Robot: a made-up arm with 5 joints.
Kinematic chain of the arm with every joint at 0, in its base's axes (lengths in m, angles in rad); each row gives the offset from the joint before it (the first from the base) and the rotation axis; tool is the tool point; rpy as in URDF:
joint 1: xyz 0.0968 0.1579 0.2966 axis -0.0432 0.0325 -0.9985
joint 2: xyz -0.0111 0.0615 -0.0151 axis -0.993 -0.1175 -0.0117
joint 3: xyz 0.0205 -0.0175 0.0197 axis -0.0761 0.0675 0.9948
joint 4: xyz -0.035 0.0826 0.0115 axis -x
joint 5: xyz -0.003 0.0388 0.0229 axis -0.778 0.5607 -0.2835
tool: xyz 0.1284 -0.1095 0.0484 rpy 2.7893 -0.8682 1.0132
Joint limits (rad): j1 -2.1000..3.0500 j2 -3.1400..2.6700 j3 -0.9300..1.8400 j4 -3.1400..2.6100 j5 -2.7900..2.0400
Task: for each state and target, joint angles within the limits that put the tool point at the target. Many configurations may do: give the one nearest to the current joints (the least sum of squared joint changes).
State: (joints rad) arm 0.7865 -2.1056 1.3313 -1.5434 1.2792
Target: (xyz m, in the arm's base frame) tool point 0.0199 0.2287 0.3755
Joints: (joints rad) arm -0.1042 -2.3630 1.7963 -2.3215 1.2092
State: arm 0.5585 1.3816 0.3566 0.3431 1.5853
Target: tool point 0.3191 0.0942 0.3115
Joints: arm 1.3956 1.0579 -0.1492 0.5200 1.6267
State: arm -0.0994 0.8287 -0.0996 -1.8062 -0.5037
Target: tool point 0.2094 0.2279 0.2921
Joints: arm -0.4462 1.1983 -0.5911 -2.1341 -0.6544
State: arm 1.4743 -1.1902 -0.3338 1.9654 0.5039
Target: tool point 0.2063 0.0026 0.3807
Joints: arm 1.2392 -1.2334 -0.4636 2.0070 0.4845
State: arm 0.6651 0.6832 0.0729 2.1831 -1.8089
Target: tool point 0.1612 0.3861 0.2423
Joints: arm 0.2341 0.3316 0.5643 2.3324 -1.8198
